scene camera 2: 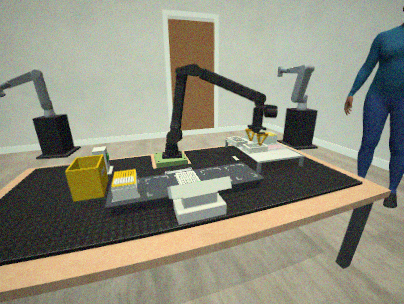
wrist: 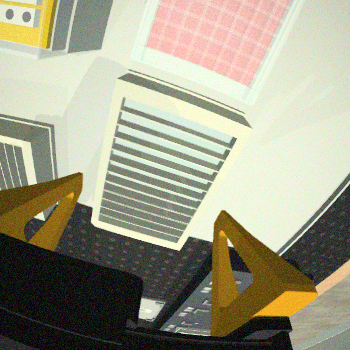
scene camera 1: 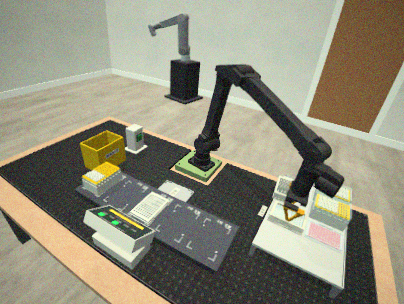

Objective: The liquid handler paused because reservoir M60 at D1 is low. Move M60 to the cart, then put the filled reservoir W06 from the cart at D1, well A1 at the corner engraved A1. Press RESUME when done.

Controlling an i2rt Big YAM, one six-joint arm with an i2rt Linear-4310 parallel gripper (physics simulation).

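Places are measured from the arm's base along level axes (x back, y left, z down), in metres.
Pixels of known places: gripper, fingertip midpoint: [scene camera 2: 255,143] [wrist: 151,199] [scene camera 1: 289,211]; arm's base at its link origin: [scene camera 2: 172,156] [scene camera 1: 201,163].
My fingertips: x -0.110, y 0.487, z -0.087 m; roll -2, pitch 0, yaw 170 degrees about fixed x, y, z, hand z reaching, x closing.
Note:
For each thing: its top centre in the pictures, then the offset to it from my fingertips. "pt": a spot on its surface instead.
- white reservoir at its top centre: [wrist: 154,186] [scene camera 1: 289,214] [scene camera 2: 255,145] dy +0.002, dx +0.000, dz +0.012 m
- white cart at its top centre: [wrist: 112,59] [scene camera 1: 307,217] [scene camera 2: 260,145] dy +0.062, dx +0.061, dz +0.038 m
- second reservoir at its top centre: [scene camera 1: 286,186] [scene camera 2: 237,139] dy -0.061, dx +0.146, dz +0.012 m
- control panel at a spot on its surface: [scene camera 1: 117,222] pt dy -0.386, dx -0.442, dz -0.024 m
- pink plate at its top centre: [scene camera 1: 325,233] [scene camera 2: 274,145] dy +0.136, dx +0.016, dz +0.029 m
- white plate at its top centre: [wrist: 197,338] [scene camera 1: 150,205] [scene camera 2: 188,177] dy -0.418, dx -0.289, dz +0.041 m
- tip box at its top centre: [scene camera 2: 124,176] [scene camera 1: 101,171] dy -0.662, dx -0.332, dz -0.009 m
- yellow waste bin at its top centre: [scene camera 2: 86,162] [scene camera 1: 102,140] dy -0.847, dx -0.214, dz -0.031 m
A white reservoir [scene camera 1: 278,218] [scene camera 2: 256,147] [wrist: 165,165] with slatted channels and pale blue liquid stands on the white cart [scene camera 1: 280,250] [scene camera 2: 280,156] [wrist: 285,155]. A second reservoir [scene camera 1: 284,186] [scene camera 2: 235,141] [wrist: 22,150], greyer inside, stands at the cart's back corner. Their labels are not readable. My gripper [scene camera 1: 292,214] [scene camera 2: 256,140] [wrist: 151,199] is open and empty, close over the first reservoir, one finger towards each long side. The deck [scene camera 1: 200,235] [scene camera 2: 225,177] [wrist: 195,305] shows bare corner marks at its cart end. The control panel [scene camera 1: 117,222] with green buttons stands before the deck.
A pink plate [scene camera 1: 324,234] [wrist: 215,35] and yellow-topped tip boxes [scene camera 1: 332,206] [wrist: 25,25] stand beside the reservoirs. A white plate [scene camera 1: 150,206] [scene camera 2: 187,176] and a tip box [scene camera 1: 102,177] [scene camera 2: 124,182] sit on the deck. A yellow waste bin [scene camera 1: 102,150] [scene camera 2: 86,177] stands at far left.

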